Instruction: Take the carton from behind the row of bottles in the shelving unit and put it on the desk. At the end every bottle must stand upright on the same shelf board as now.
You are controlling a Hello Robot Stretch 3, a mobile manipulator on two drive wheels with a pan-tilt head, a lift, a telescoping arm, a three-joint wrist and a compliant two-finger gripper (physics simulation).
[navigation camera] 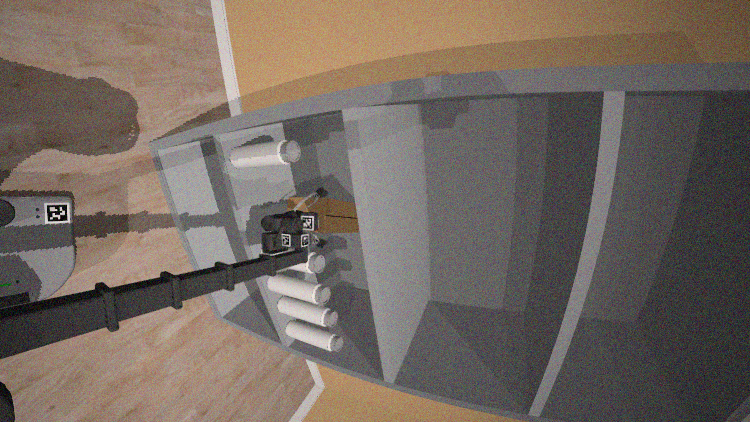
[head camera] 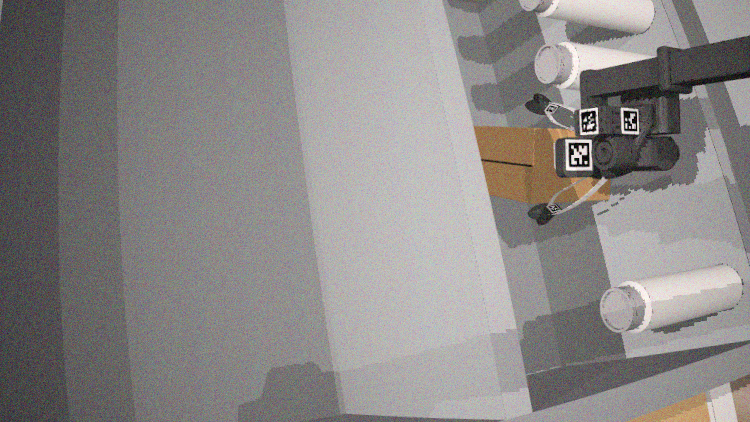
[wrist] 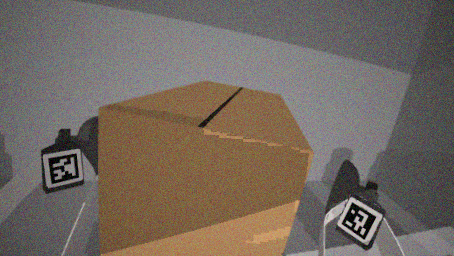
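Note:
The orange-brown carton stands at the back of the bottle shelf, level with a wide gap in the row. My gripper is open, with one finger on each side of the carton. In the wrist view the carton's edge partly hides the left fingertip; the right fingertip stands apart from it. White bottles stand upright: one on one side of the gap, several on the other, the nearest bottle close beside the gripper and partly hidden by the arm.
The shelving unit has a side panel beyond the lone bottle and a pale board bounding the carton's compartment. The dark arm reaches in over the row. The desk cannot be made out.

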